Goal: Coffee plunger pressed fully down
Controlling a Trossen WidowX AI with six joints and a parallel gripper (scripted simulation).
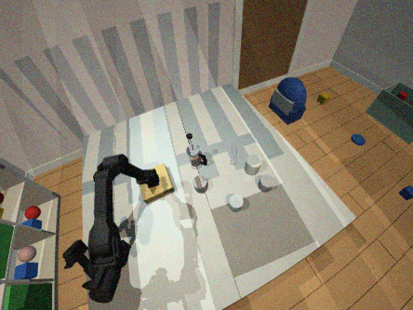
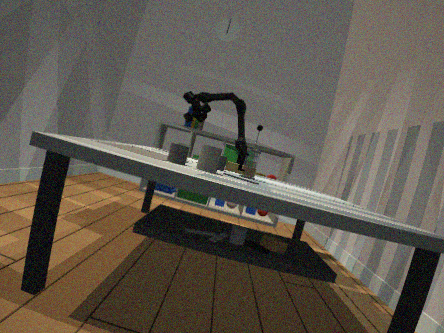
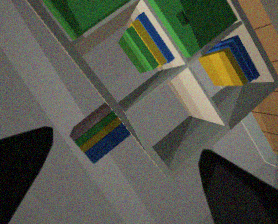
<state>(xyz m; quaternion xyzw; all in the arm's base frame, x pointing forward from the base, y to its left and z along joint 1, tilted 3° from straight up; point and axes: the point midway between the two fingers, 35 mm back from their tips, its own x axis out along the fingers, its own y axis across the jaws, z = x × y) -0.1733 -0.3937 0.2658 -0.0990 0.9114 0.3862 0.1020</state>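
The coffee press is 48 cm ahead of my gripper tip, 46 cm to the left of it and 16 cm below it.
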